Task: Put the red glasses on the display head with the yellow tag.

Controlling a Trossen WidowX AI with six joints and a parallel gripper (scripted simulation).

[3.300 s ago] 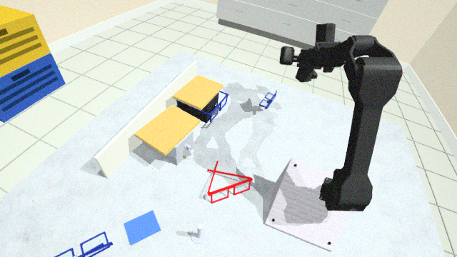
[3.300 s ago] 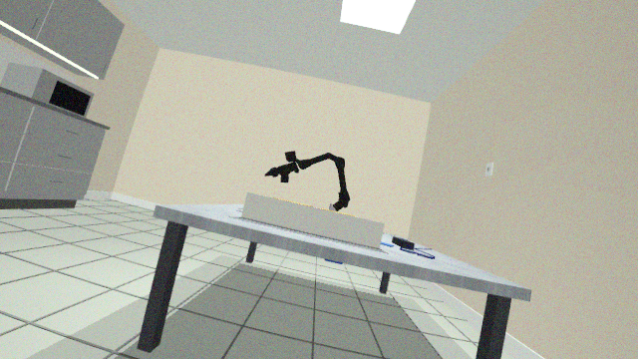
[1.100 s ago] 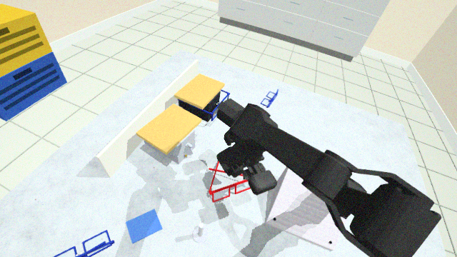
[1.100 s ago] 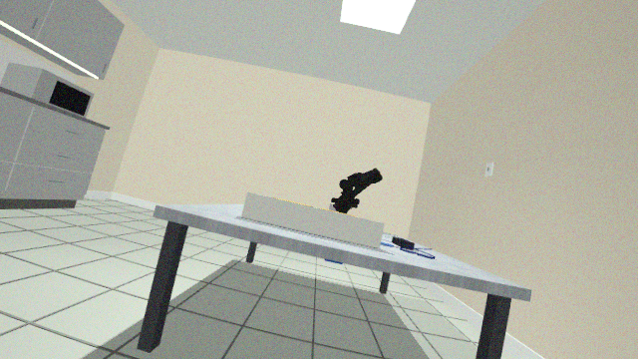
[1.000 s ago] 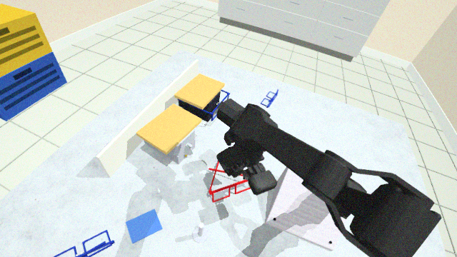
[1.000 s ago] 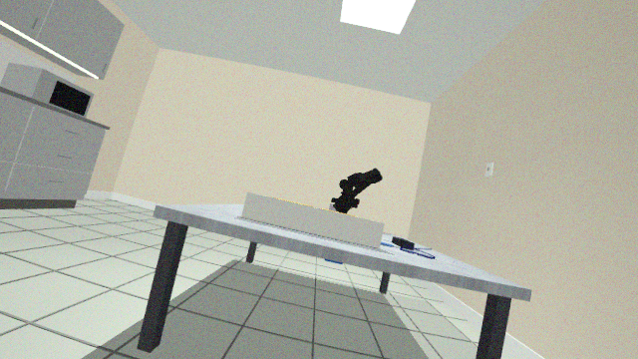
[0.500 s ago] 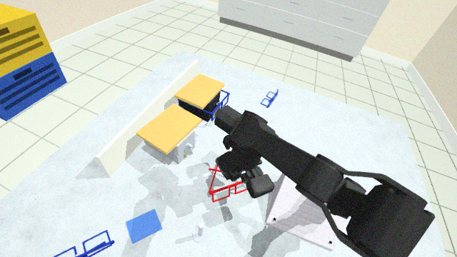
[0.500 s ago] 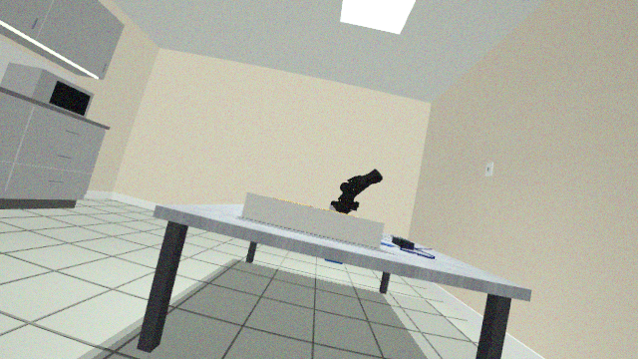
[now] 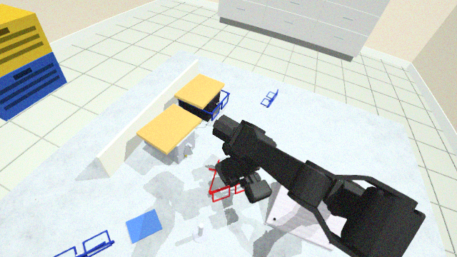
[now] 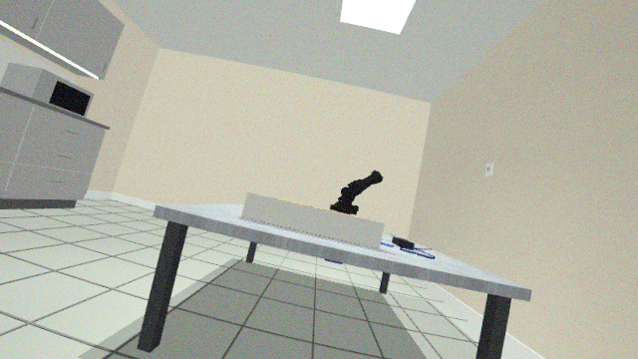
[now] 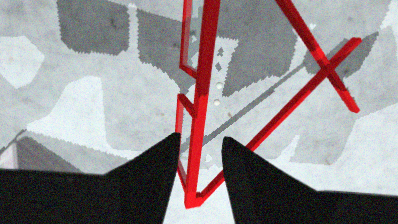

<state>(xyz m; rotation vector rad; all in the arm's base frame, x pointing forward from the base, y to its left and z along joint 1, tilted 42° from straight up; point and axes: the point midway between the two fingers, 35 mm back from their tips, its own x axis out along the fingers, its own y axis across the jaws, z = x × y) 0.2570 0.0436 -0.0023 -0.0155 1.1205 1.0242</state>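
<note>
Now: gripper tip 170 mm to the right of the white peg, 50 mm short of it and 10 mm above it. The rest, counted from my gripper tip: blue square (210 mm to the left, 200 mm ahead, 30 mm below); pale head (230 mm ahead, 50 mm to the right, 20 mm above); black head (270 mm to the right, 230 mm ahead, 20 mm above).
</note>
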